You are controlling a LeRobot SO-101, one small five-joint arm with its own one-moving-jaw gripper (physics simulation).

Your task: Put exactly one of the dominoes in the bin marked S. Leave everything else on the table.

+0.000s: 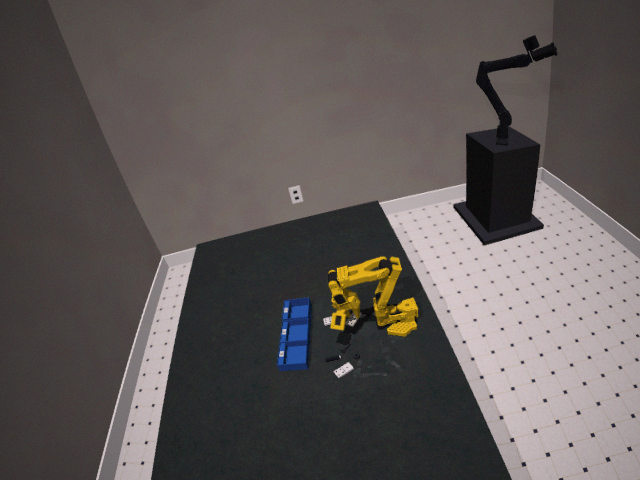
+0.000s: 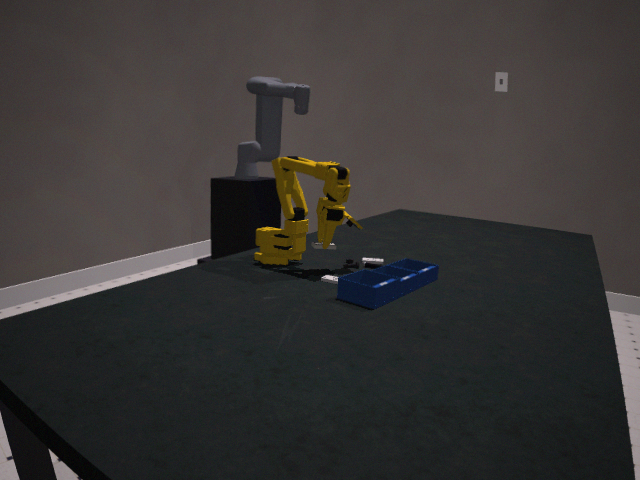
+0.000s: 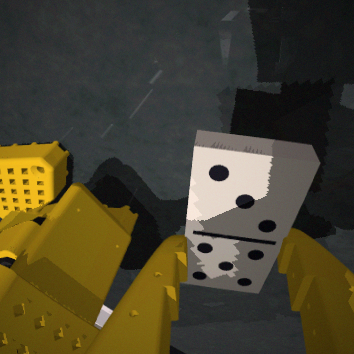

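Where they show: end effector, tool point: (image 1: 357,317) (image 2: 320,241) (image 3: 186,251); arm's base, origin of the base link: (image 1: 393,324) (image 2: 285,260) (image 3: 77,194).
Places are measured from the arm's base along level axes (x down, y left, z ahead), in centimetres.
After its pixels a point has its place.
A white domino (image 1: 353,321) @(x -5.9, y 0.1, z 11.5 cm) (image 2: 324,246) (image 3: 240,195) @(x -5.8, y -0.2, z 12.2 cm) is pressed between the two jaws of my gripper (image 2: 324,244) (image 3: 234,245), which is shut on it. It is held above the table, with its three-pip end pointing away from the jaws. A second domino (image 1: 327,321) @(x -0.7, y -7.0, z 19.1 cm) (image 2: 329,279) @(x -0.6, y -8.5, z 17.2 cm) lies on the table between the arm and the blue bins. A third domino (image 1: 343,369) @(x -0.7, y 12.0, z 17.3 cm) (image 2: 372,259) @(x -0.7, y 12.0, z 17.2 cm) lies farther along the table. The blue three-compartment bin tray (image 1: 293,367) @(x -1.4, y 8.3, z 30.9 cm) (image 2: 361,295) @(x -1.8, y -16.8, z 28.5 cm) stands beyond the gripper from the arm's base. Its white labels are too small to read.
A black cylinder (image 1: 332,358) @(x -0.9, y 7.6, z 19.7 cm) and a small dark round piece (image 1: 356,356) @(x -0.7, y 8.7, z 13.0 cm) lie near the third domino. The yellow arm's base (image 1: 403,312) @(x -6.1, y 1.7, z -2.8 cm) (image 2: 273,253) @(x -1.7, y -1.9, z -2.1 cm) stands near the table edge. Another robot arm on a black pedestal (image 1: 509,180) (image 2: 237,217) stands off the table.
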